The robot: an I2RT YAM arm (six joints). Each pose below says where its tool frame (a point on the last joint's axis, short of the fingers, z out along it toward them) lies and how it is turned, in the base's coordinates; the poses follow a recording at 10 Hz.
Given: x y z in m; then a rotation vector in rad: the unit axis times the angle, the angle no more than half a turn.
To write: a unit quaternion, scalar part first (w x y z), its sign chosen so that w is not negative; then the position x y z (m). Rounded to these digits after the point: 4 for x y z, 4 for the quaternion.
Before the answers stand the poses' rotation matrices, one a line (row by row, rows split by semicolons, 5 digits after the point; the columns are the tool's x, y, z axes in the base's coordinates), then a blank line. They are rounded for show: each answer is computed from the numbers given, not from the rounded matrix.
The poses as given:
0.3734, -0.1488, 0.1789, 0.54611, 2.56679, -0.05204
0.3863, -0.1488, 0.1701, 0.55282, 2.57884, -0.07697
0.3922, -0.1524, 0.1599, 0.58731, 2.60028, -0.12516
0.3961, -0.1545, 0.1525, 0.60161, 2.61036, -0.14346
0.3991, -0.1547, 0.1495, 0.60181, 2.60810, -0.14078
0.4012, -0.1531, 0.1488, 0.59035, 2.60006, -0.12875
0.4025, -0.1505, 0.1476, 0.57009, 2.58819, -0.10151
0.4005, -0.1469, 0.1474, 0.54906, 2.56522, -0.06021
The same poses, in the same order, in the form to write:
-0.78846 0.39015 0.47551; 0.37056 0.91834 -0.13905; -0.49093 0.06656 -0.86865
-0.79376 0.39825 0.45972; 0.37012 0.91605 -0.15450; -0.48265 0.04752 -0.87452
-0.79871 0.42669 0.42426; 0.38397 0.90429 -0.18661; -0.46328 0.01385 -0.88610
-0.80113 0.43755 0.40834; 0.39017 0.89919 -0.19804; -0.45383 0.00066 -0.89109
-0.79993 0.43750 0.41073; 0.39075 0.89921 -0.19681; -0.45544 0.00306 -0.89026
-0.79808 0.42920 0.42292; 0.38532 0.90313 -0.18942; -0.46325 0.01178 -0.88615
-0.79562 0.41290 0.44328; 0.37691 0.91026 -0.17137; -0.47426 0.03073 -0.87985
-0.78719 0.39367 0.47472; 0.37097 0.91718 -0.14545; -0.49267 0.06160 -0.86804

0.2556, 0.2012, 0.9454, -0.0192, 0.3734, -0.1488, 0.1789
0.2489, 0.2029, 0.9466, -0.0283, 0.3863, -0.1488, 0.1701
0.2342, 0.2139, 0.9472, -0.0456, 0.3922, -0.1524, 0.1599
0.2275, 0.2184, 0.9476, -0.0521, 0.3961, -0.1545, 0.1525
0.2286, 0.2186, 0.9473, -0.0511, 0.3991, -0.1547, 0.1495
0.2339, 0.2150, 0.9470, -0.0469, 0.4012, -0.1531, 0.1488
0.2423, 0.2085, 0.9468, -0.0371, 0.4025, -0.1505, 0.1476
0.2559, 0.2023, 0.9450, -0.0222, 0.4005, -0.1469, 0.1474

